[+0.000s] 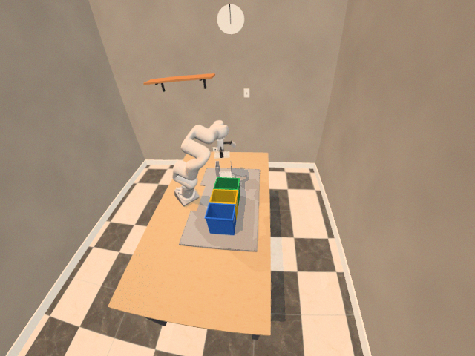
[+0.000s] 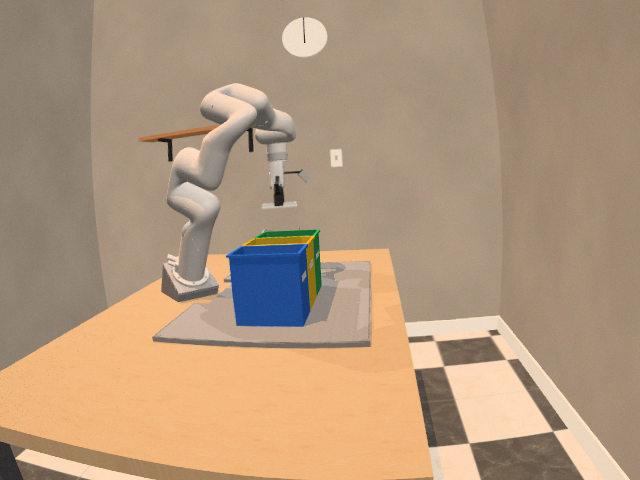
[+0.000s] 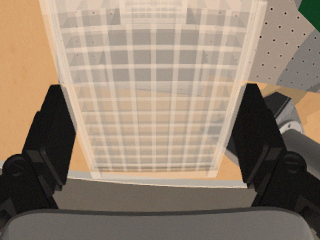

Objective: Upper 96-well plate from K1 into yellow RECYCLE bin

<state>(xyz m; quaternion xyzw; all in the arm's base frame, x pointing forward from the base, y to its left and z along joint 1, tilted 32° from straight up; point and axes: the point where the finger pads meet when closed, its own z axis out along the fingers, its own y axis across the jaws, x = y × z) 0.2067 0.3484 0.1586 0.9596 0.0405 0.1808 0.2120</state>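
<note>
Now: hand 20 mm short of the yellow bin, 420 mm to the left of it and 170 mm above it.
</note>
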